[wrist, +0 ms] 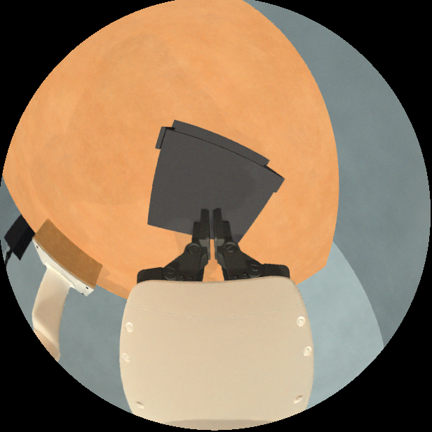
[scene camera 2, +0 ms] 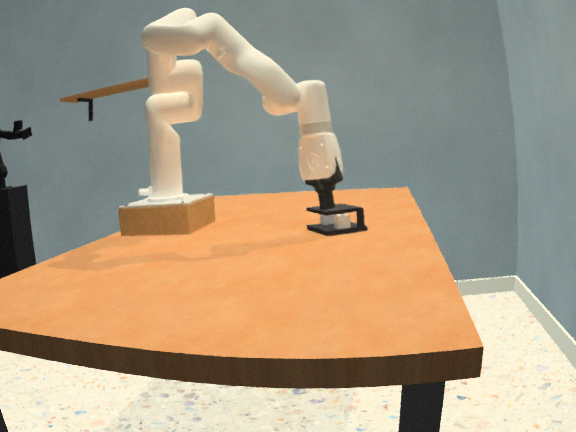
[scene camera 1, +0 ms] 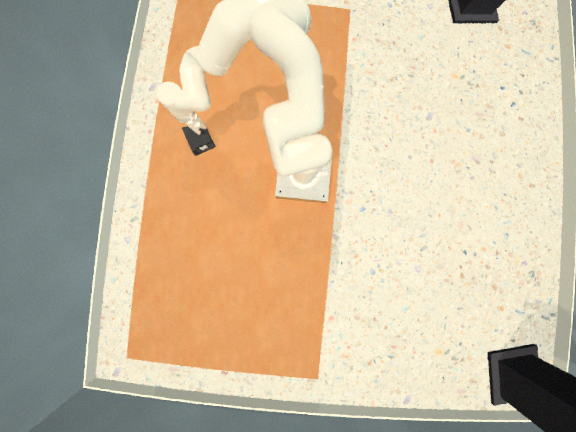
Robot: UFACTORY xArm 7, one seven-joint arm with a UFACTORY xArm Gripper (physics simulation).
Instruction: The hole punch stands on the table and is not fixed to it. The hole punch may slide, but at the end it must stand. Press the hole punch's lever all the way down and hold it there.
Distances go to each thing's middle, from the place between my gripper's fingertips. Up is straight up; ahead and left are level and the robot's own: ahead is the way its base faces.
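There is a black hole punch (scene camera 2: 330, 225) 20 mm ahead of my hand, 30 mm below it and 20 mm to the left of it. As for the lever (wrist: 191, 173), my gripper is 10 mm above it, 10 mm to the right of it and 20 mm short of it.
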